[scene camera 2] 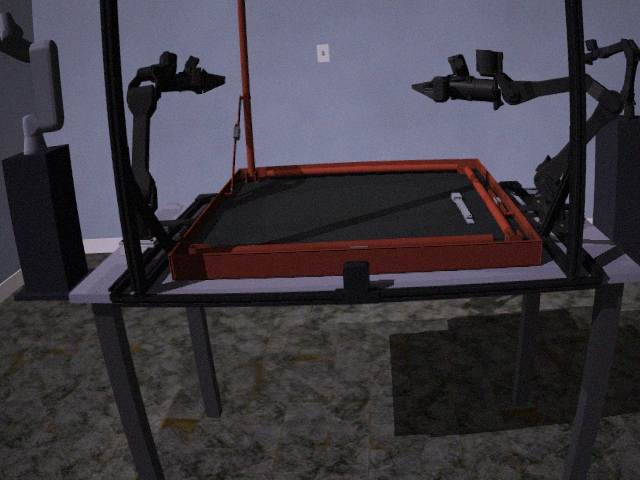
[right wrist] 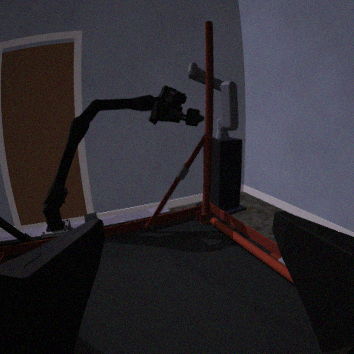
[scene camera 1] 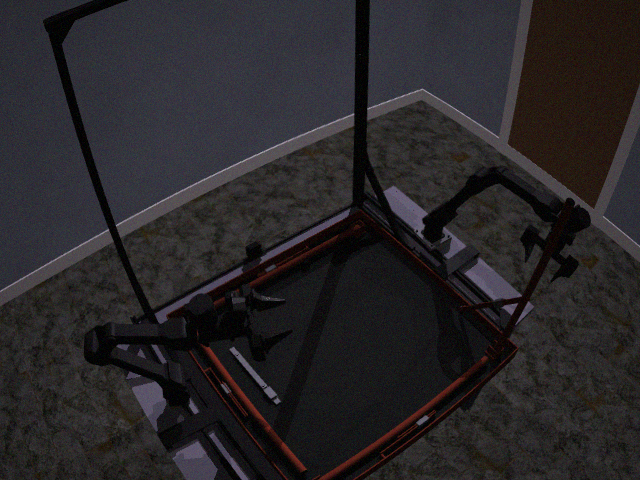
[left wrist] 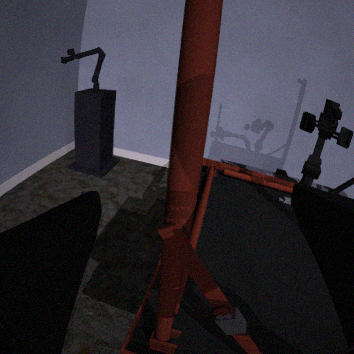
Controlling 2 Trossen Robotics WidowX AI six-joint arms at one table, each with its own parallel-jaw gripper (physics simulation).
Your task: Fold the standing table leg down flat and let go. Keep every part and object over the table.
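Where they show: left gripper, fingertip midpoint: [scene camera 2: 225,80] [right wrist: 193,116] [left wrist: 199,197]; right gripper, fingertip midpoint: [scene camera 2: 417,85] [right wrist: 189,226] [scene camera 1: 289,315] [left wrist: 326,131]; left arm's base at its link origin: [scene camera 2: 143,235] [right wrist: 55,226] [scene camera 1: 433,233]; right arm's base at its link origin: [scene camera 2: 552,220] [scene camera 1: 178,396].
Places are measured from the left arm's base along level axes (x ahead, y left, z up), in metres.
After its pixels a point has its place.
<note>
The red table leg [scene camera 1: 541,258] {x 0.164, y 0.515, z 0.457 m} [scene camera 2: 245,67] {x 0.159, y 0.506, z 0.376 m} [left wrist: 192,115] {x 0.143, y 0.513, z 0.365 m} [right wrist: 208,165] {x 0.166, y 0.507, z 0.196 m} stands upright at one corner of the upturned red table frame [scene camera 2: 361,260] {x 0.549, y -0.180, z -0.002 m}. Its slanted brace [right wrist: 162,204] {x 0.142, y 0.366, z 0.087 m} carries a grey piece [scene camera 2: 236,131] {x 0.140, y 0.425, z 0.184 m} [left wrist: 231,321] {x 0.130, y 0.435, z 0.190 m} and looks straight. My left gripper [scene camera 1: 540,269] {x 0.095, y 0.493, z 0.342 m} [scene camera 2: 224,80] {x 0.095, y 0.493, z 0.342 m} [left wrist: 199,197] {x 0.095, y 0.493, z 0.342 m} is open and empty, high above the frame. It faces the leg, which shows between its fingers in the left wrist view; in scene camera 2 the tips stop short of the leg. My right gripper [scene camera 1: 287,315] {x 0.673, y 0.227, z 0.309 m} [scene camera 2: 413,85] {x 0.673, y 0.227, z 0.309 m} [right wrist: 189,226] {x 0.673, y 0.227, z 0.309 m} is open and empty, above the opposite side.
Other red legs lie flat along the frame's sides, one at the right [scene camera 2: 488,202] {x 0.839, y 0.140, z 0.026 m} and one at the back [scene camera 2: 361,167] {x 0.493, y 0.521, z 0.040 m} in scene camera 2. A pale bar [scene camera 1: 254,375] {x 0.774, y 0.168, z 0.014 m} [scene camera 2: 462,207] {x 0.772, y 0.142, z 0.013 m} lies on the dark panel. Black posts [scene camera 1: 361,103] {x 0.126, y -0.272, z 0.421 m} [scene camera 2: 574,129] {x 0.965, y -0.225, z 0.261 m} rise at the table's corners.
</note>
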